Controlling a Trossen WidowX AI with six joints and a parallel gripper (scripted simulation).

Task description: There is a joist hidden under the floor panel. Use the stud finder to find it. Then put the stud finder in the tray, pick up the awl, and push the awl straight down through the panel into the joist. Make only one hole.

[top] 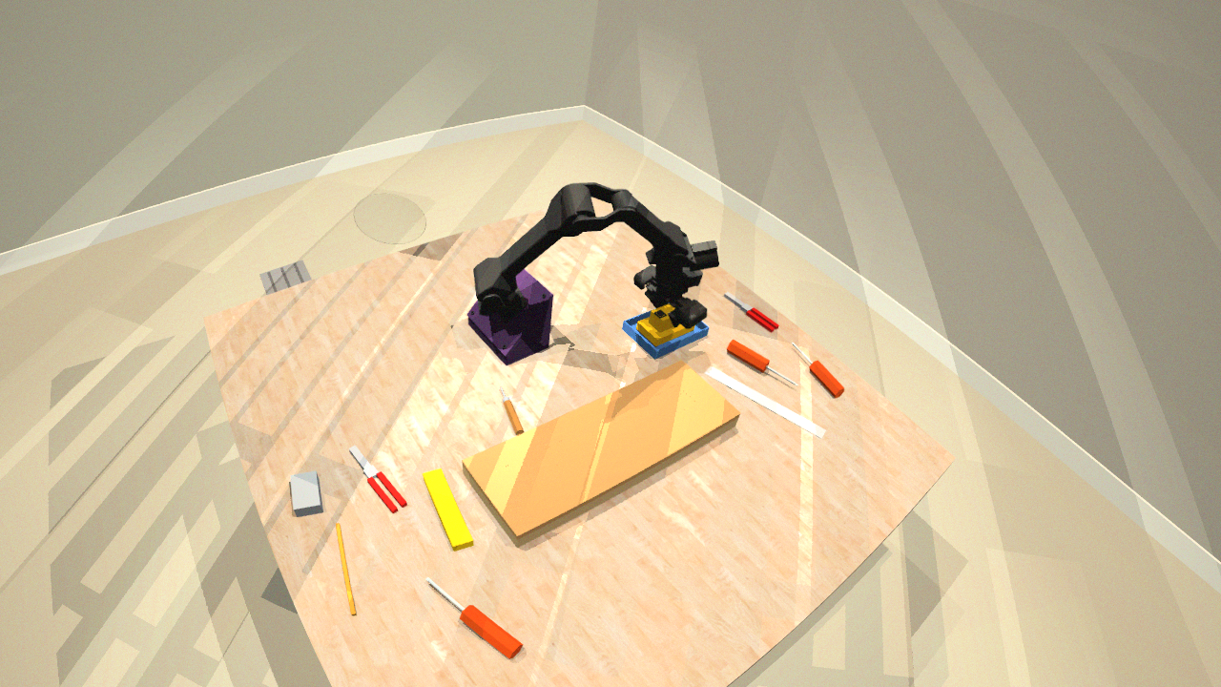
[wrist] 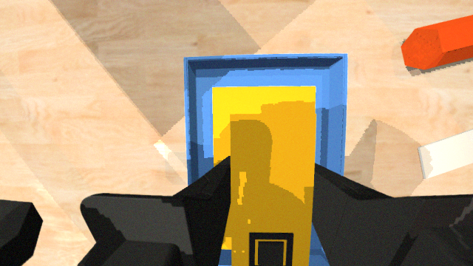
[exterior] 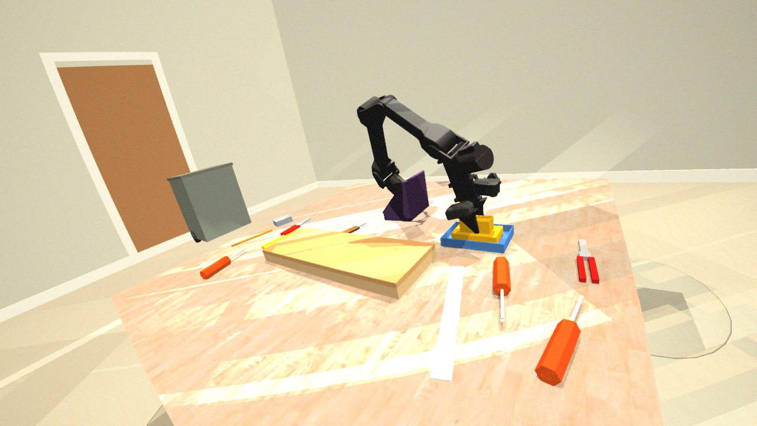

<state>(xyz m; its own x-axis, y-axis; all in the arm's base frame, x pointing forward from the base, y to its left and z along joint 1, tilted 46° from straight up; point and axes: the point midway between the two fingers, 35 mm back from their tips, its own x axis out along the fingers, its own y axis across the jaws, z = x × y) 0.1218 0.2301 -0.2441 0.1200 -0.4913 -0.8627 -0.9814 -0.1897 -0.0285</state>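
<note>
The blue tray lies 10 mm to the right of my gripper tip and 20 mm below it. From my gripper tip the other things lie so: awl (70 mm ahead, 430 mm to the right, 20 mm below); white strip (280 mm ahead, 70 mm to the left, 30 mm below); yellow stud finder (20 mm to the right, 20 mm above).
</note>
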